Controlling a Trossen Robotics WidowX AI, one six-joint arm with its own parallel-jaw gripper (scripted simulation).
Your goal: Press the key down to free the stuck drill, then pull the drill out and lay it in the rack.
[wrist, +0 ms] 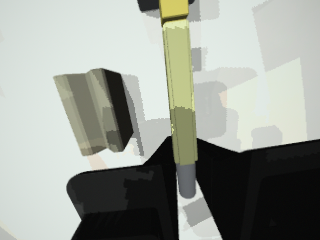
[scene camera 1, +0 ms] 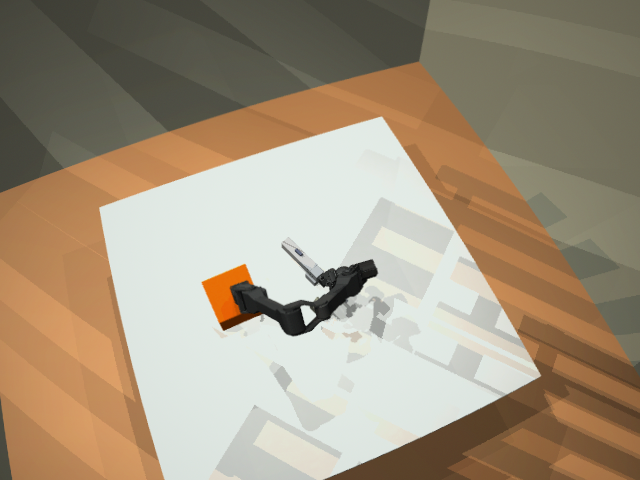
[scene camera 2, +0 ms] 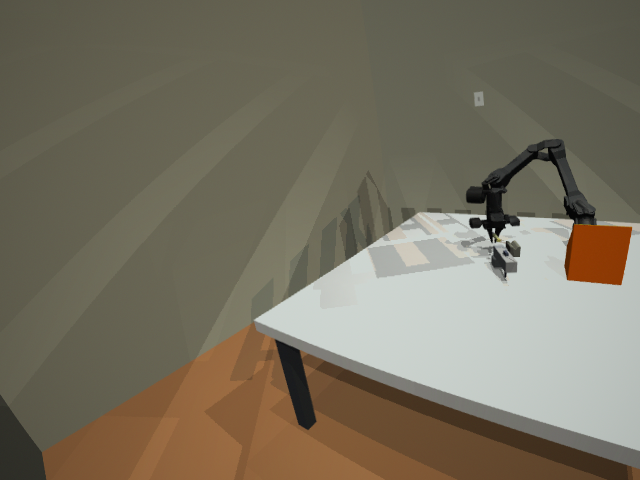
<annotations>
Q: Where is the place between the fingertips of the gripper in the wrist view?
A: At 177,139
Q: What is the gripper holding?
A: A drill.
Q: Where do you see a rack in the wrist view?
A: At 95,103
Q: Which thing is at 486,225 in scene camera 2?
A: The gripper.
</annotations>
